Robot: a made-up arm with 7 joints.
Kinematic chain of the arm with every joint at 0, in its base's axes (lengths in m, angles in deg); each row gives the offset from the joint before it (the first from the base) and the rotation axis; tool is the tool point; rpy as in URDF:
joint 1: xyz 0 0 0.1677 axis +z
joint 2: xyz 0 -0.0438 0.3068 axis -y
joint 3: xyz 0 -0.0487 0.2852 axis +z
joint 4: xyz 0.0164 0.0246 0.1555 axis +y
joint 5: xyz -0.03 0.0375 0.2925 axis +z
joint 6: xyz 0 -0.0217 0.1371 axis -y
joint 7: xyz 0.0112 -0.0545 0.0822 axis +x
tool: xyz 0 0 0 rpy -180 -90 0
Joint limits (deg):
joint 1: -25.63..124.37
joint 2: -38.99..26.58
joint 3: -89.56..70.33
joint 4: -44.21..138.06
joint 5: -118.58..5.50
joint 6: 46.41..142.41
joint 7: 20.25..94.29
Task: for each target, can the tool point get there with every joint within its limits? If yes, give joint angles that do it. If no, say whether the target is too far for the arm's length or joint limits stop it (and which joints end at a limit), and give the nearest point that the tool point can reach.
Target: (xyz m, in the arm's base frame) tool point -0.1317 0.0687 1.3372
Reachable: yes | joints 43.84 19.76 30.65 54.08 -57.25 58.34 30.11
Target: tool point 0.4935 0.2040 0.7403
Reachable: yes | joints 18.44 -10.91 11.82 115.64 -27.66 75.84 68.48
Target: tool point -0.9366 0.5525 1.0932
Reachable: no: too far | nearest point -0.5660 0.4319 0.9686 | short by 0.409 m
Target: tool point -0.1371 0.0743 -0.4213
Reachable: no: joint limits stop it (at a limit: joint 1, joint 2, joint 4, joint 5, joint 6) | nearest point -0.2313 0.3235 0.3085 | short by 0.777 m
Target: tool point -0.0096 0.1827 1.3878
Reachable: yes | joints 100.66 -9.45 -20.99 14.23 -53.31 67.39 69.99
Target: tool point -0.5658 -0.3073 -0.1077
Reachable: no: joint limits stop it (at a limit: joint 1, joint 2, joint 4, joint 5, joint 6) | nearest point -0.3644 0.0415 0.4362 | short by 0.677 m
